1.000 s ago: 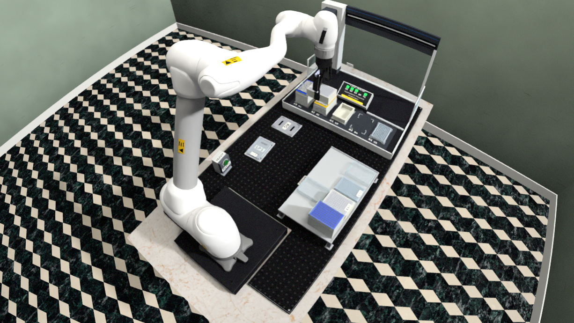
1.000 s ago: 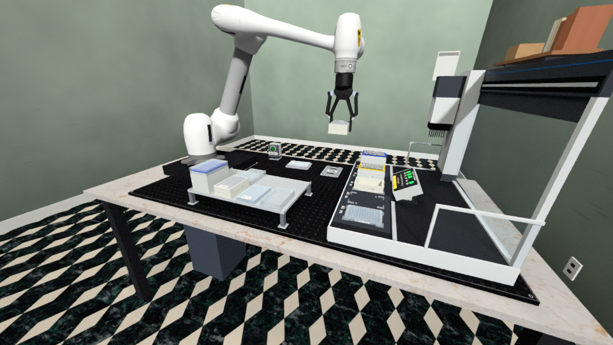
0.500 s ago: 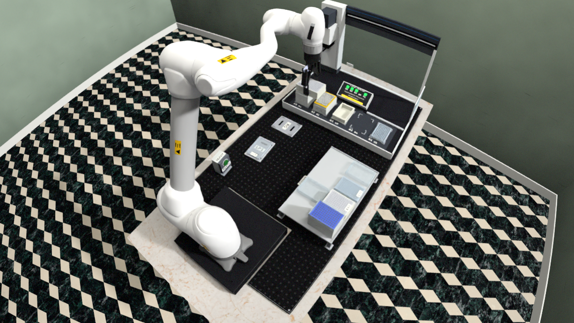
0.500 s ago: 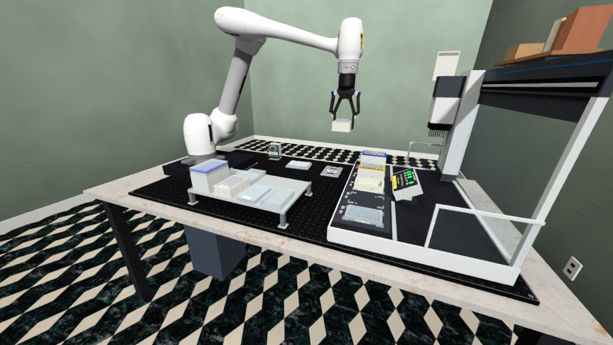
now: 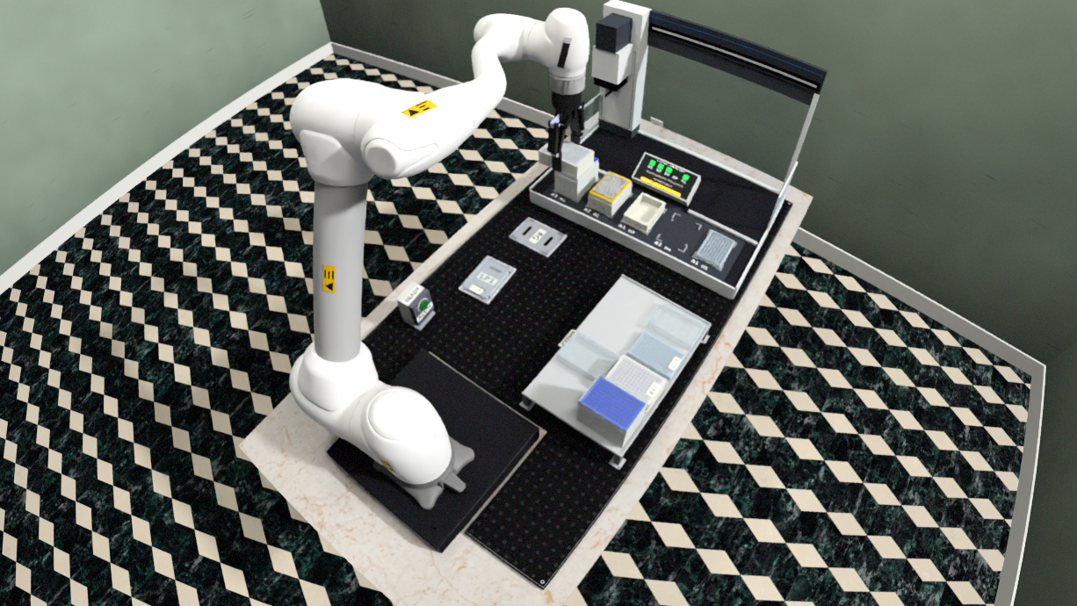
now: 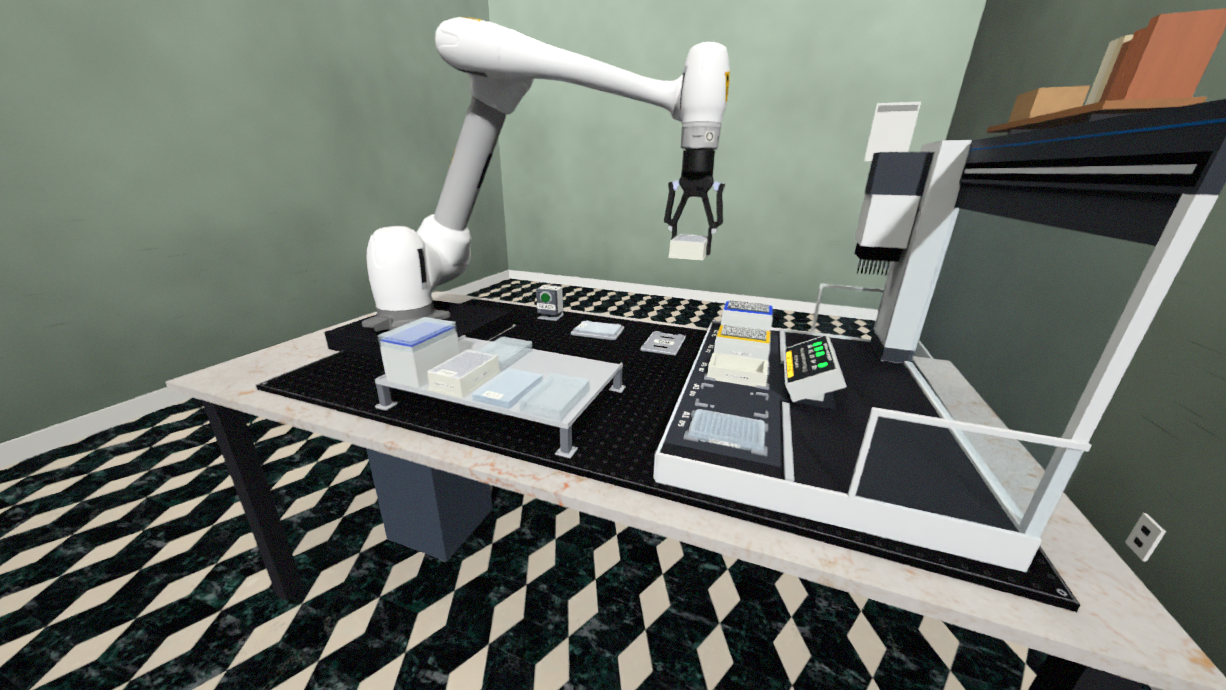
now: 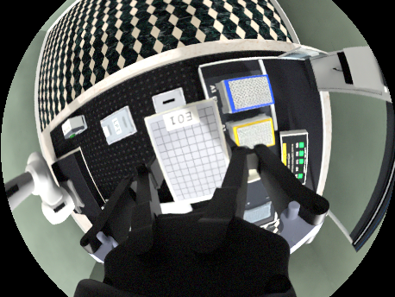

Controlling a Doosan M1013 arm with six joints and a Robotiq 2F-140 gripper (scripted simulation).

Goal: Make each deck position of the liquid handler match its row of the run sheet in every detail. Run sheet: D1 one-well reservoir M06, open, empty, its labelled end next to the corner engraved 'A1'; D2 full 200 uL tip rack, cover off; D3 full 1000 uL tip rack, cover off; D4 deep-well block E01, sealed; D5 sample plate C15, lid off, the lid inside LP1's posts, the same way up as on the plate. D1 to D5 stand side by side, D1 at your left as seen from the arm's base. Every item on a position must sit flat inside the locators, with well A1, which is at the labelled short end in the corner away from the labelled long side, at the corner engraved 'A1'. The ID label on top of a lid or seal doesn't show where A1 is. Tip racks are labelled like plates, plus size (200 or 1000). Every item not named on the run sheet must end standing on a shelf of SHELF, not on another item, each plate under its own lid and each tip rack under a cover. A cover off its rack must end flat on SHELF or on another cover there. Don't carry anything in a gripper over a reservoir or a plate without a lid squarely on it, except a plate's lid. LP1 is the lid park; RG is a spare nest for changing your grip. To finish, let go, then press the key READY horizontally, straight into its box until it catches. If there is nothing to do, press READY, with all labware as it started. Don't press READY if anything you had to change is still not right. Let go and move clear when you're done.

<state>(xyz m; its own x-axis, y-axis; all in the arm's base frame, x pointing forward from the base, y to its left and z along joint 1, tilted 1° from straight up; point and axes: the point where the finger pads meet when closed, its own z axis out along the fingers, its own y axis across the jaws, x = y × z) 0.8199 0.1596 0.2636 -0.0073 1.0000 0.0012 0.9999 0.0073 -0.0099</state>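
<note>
Right now my hand is 310 mm above the grey RG nest, 70 mm past it and 60 mm to the right of it. Round my hand: white one-well reservoir 260 mm below, 180 mm to the right, 160 mm ahead; then yellow-rimmed tip rack 220 mm below, 150 mm ahead, 60 mm to the right; then blue-rimmed tip rack 200 mm below, 150 mm ahead, 60 mm to the left.
</note>
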